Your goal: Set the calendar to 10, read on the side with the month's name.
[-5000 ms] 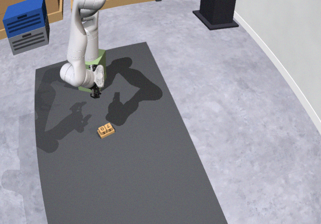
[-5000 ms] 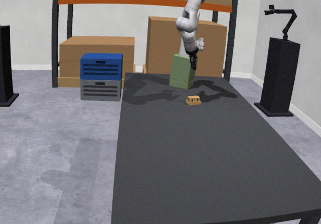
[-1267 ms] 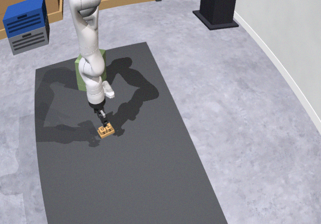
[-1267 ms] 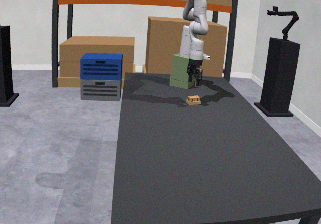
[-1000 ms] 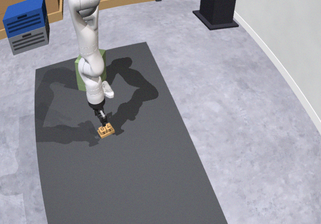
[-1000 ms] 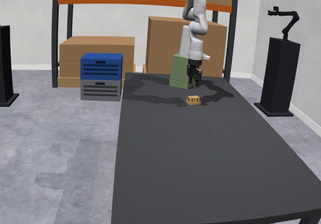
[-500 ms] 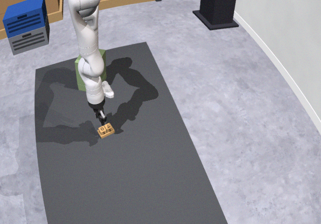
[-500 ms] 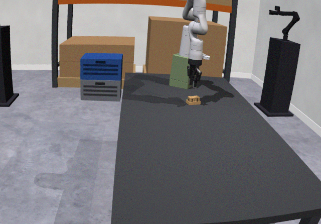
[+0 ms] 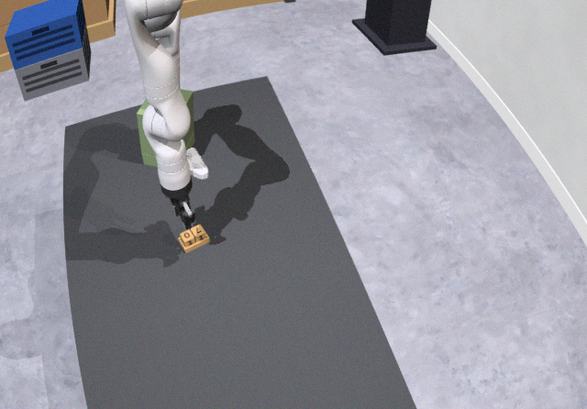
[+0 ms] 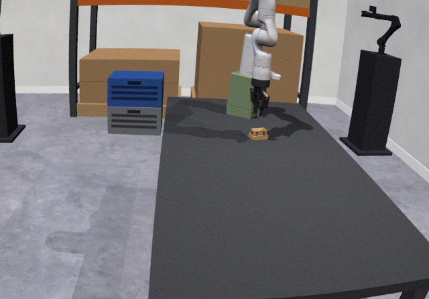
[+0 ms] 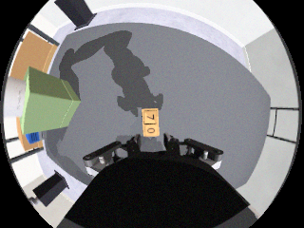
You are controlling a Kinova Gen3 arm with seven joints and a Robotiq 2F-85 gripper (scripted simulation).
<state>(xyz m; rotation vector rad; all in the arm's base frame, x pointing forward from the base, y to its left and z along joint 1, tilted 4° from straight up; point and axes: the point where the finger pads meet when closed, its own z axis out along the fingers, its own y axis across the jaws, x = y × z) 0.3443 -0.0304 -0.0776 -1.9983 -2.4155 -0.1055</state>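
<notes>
Now: hand 10 mm past the wooden calendar tray, 20 mm to the right of it and 110 mm above it.
</notes>
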